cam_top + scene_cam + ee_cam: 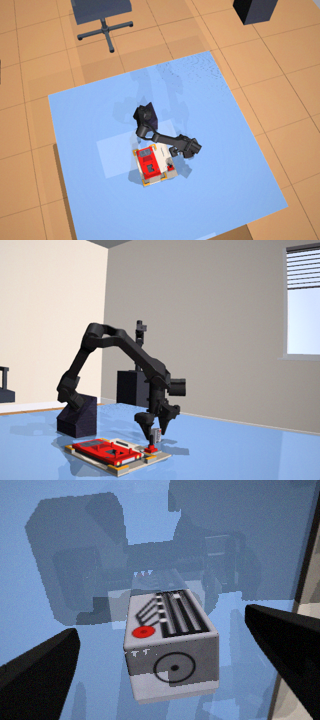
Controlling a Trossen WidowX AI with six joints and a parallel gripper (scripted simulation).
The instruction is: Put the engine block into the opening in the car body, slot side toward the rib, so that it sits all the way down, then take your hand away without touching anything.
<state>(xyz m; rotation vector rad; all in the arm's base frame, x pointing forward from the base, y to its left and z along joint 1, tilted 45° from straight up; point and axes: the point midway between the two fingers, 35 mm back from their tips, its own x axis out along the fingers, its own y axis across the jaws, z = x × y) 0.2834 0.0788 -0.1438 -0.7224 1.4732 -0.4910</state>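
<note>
My gripper tip is now 10 mm to the left of the grey engine block and 10 mm below it. Also, from my gripper tip: dark peg: 110 mm to the right, 80 mm ahead, 20 mm above.
</note>
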